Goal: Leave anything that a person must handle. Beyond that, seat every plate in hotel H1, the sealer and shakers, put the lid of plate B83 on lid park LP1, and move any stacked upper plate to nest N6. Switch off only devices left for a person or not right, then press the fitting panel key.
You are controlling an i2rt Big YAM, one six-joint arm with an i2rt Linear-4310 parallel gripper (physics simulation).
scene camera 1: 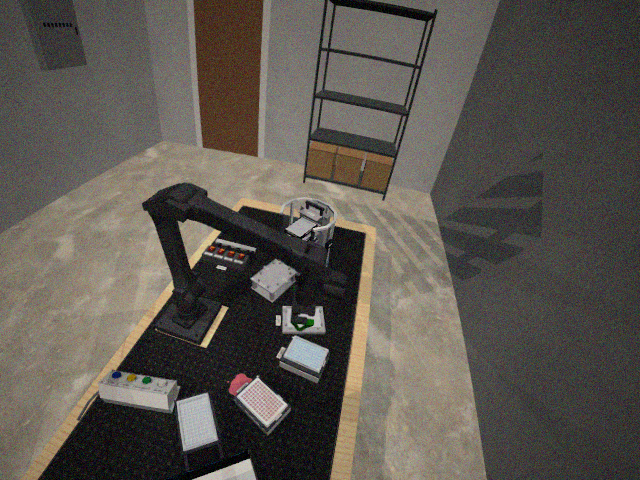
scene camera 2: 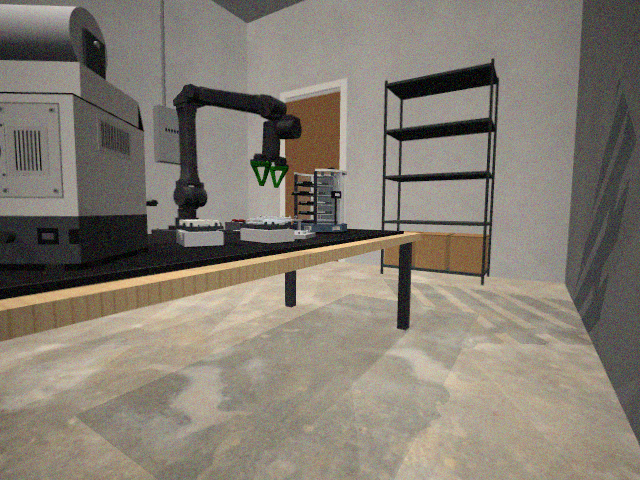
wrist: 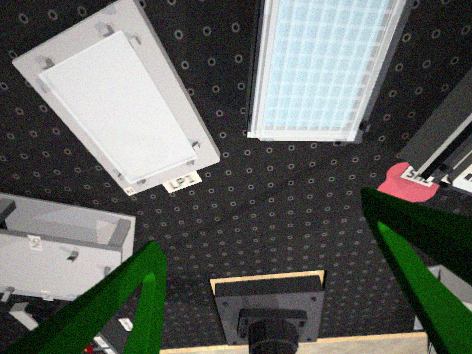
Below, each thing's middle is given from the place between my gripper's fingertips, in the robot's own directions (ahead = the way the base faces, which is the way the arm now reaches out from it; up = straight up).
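From the grey device labelled SH1 [scene camera 2: 269, 234], my hand is 6 cm to the left of it, 5 cm short of it and 14 cm above it. Counting from my hand, there's the white plate [scene camera 1: 197, 427], which is 39 cm to the right, 11 cm behind and 5 cm below. The lid park LP1 [wrist: 95, 28] is 11 cm to the left of my hand, 3 cm behind it and 16 cm below it, and the plate hotel H1 [scene camera 2: 329, 188] is 43 cm to the left of my hand, 17 cm behind it and 3 cm below it.
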